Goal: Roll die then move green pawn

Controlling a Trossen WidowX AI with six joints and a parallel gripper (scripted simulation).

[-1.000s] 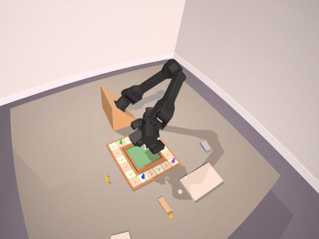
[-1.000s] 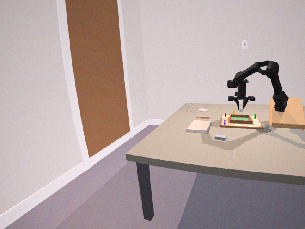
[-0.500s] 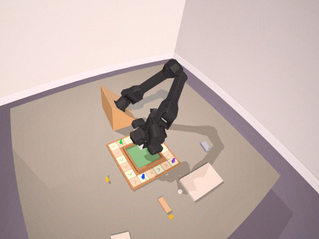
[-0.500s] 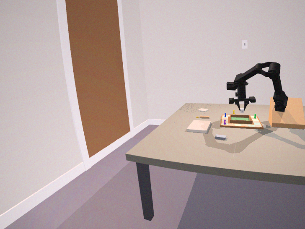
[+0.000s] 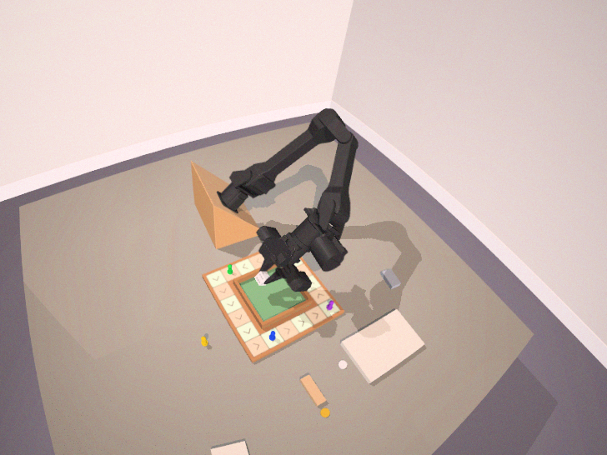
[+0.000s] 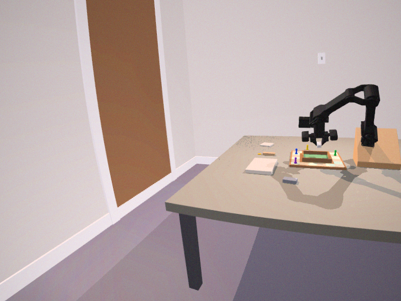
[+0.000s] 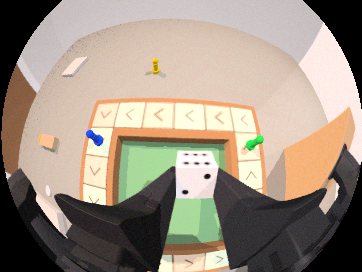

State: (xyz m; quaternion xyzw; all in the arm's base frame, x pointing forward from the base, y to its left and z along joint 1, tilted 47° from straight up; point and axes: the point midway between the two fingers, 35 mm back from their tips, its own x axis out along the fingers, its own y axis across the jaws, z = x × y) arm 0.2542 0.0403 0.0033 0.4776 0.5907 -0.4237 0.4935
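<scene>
Right now the green pawn is 9 cm behind my gripper tip, 6 cm to the right of it and 5 cm below it. Also, from my gripper tip: green tray: 7 cm below, 3 cm to the left, 1 cm ahead; white die: right at my gripper tip; blue pawn: 13 cm ahead, 5 cm below, 2 cm to the right.
</scene>
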